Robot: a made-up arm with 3 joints. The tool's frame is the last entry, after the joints.
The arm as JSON. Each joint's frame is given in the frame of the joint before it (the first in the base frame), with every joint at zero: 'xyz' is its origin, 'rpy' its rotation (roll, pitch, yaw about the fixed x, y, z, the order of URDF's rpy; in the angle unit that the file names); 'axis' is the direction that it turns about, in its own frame. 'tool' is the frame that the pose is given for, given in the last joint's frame.
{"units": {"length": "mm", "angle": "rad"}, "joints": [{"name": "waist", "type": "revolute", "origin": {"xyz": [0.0, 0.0, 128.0], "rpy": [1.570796, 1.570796, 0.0]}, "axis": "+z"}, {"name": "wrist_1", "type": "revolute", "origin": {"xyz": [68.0, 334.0, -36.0], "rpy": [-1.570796, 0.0, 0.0]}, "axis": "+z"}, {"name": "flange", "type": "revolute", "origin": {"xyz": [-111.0, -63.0, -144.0], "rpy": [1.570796, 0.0, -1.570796]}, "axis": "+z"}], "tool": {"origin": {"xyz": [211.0, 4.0, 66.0], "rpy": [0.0, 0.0, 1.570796]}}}
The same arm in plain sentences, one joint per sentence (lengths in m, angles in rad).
The arm has three revolute joints in a row. What follows holds with every joint at zero, and every direction is one of the base frame's. The first joint is mounted 0.128 m along +z from the base frame's origin and turns about -y. The second joint is mounted 0.334 m along +x and 0.036 m along +y and 0.068 m along -z from the first joint and turns about +x. The third joint is mounted 0.144 m along -x and 0.063 m along -y and 0.111 m along +z from the second joint and turns about +z. The tool frame, which is the frame that the pose is given for, is mounted 0.004 m along +x and 0.211 m along -y and 0.066 m along +z from the third joint; its axes are the base frame's turned by roll 0, pitch 0 and yaw 0 rad (as in URDF: about the fixed x, then y, then z).
